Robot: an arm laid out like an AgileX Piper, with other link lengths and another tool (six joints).
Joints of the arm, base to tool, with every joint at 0 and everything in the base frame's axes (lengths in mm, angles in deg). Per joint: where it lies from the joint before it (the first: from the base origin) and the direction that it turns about. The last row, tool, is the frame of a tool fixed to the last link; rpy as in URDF.
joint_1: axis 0 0 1 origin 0.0 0.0 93.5
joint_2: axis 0 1 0 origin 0.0 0.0 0.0
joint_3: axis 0 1 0 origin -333.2 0.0 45.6
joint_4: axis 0.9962 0 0.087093 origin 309.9 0.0 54.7
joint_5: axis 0 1 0 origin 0.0 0.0 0.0
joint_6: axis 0.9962 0 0.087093 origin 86.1 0.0 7.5
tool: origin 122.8 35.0 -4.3 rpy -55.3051 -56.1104 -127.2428
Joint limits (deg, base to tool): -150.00..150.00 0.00..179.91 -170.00..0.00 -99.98..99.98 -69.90..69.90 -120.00..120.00
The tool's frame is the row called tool.
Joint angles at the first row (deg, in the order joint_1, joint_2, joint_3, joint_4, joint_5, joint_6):
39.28, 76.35, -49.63, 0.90, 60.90, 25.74
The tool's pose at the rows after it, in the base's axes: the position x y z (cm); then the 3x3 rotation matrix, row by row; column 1 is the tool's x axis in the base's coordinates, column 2 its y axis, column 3 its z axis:
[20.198 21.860 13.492], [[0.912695 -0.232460 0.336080], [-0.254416 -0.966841 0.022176], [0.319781 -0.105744 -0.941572]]
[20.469 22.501 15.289], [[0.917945 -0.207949 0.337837], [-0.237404 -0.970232 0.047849], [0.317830 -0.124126 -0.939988]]
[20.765 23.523 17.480], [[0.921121 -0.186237 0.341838], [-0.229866 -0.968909 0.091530], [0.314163 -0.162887 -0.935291]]
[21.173 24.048 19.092], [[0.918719 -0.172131 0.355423], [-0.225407 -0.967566 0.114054], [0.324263 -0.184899 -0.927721]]
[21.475 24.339 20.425], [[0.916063 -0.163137 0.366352], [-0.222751 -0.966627 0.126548], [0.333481 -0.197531 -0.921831]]
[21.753 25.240 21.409], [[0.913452 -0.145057 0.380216], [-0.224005 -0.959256 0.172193], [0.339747 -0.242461 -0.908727]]
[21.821 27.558 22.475], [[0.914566 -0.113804 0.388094], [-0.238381 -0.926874 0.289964], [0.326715 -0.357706 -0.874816]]
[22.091 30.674 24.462], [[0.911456 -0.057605 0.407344], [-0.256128 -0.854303 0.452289], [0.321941 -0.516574 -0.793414]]
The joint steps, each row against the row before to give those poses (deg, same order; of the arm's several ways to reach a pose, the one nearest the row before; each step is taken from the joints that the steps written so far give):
0.00, 0.00, -0.65, 0.12, 1.10, -0.58
0.00, 0.00, -3.20, 0.96, 2.46, -1.70
0.01, 0.00, -3.67, 1.80, 2.08, -1.65
-0.01, 0.00, -2.75, 0.40, 1.37, -0.68
0.00, 0.00, -2.32, 0.07, 1.38, -0.31
0.00, 0.00, -1.23, 1.60, -1.04, -1.21
0.00, 0.00, -0.04, 5.80, -4.62, -3.25
0.00, 0.02, 0.00, 8.92, -6.96, -6.22

